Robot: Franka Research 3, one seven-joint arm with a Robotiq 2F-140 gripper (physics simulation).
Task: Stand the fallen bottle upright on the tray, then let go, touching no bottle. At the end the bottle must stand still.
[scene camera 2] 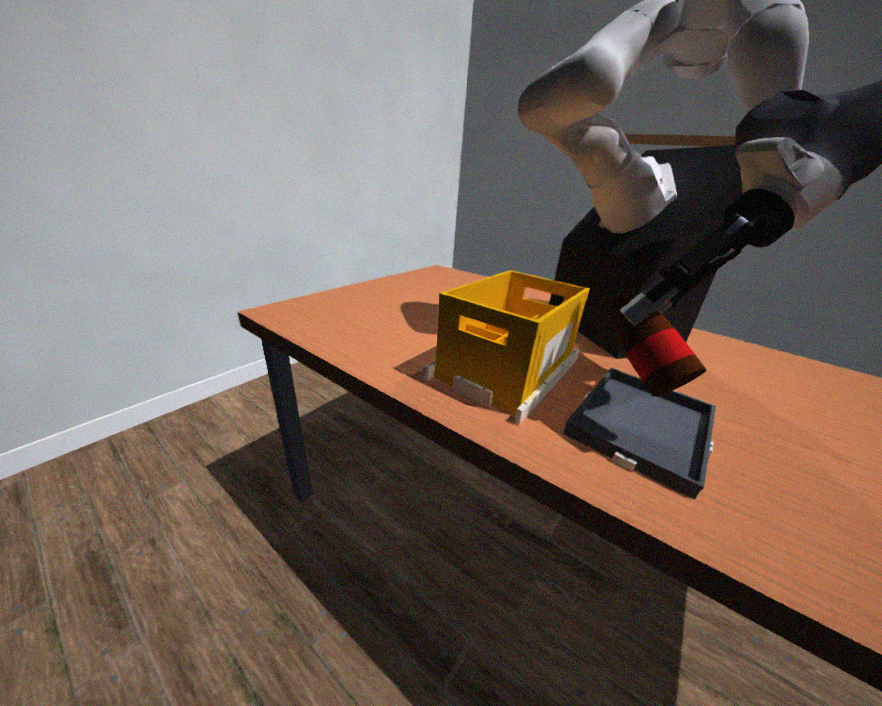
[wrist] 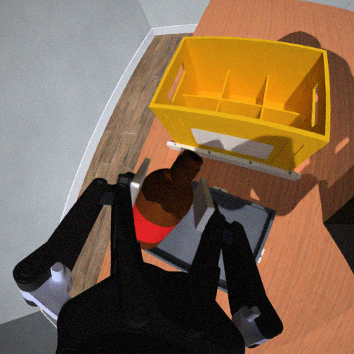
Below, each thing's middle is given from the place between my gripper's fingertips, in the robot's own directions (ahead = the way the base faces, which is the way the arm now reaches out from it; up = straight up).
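I find my gripper 2 cm above the brown bottle [scene camera 2: 660, 356], 2 cm short of it and 4 cm to the right of it. Going by their middles, the brown bottle is the nearest to my gripper of the things named here. The white rail [scene camera 2: 523, 410] is 17 cm below my hand, and it is also 7 cm behind it and 9 cm to the right of it.
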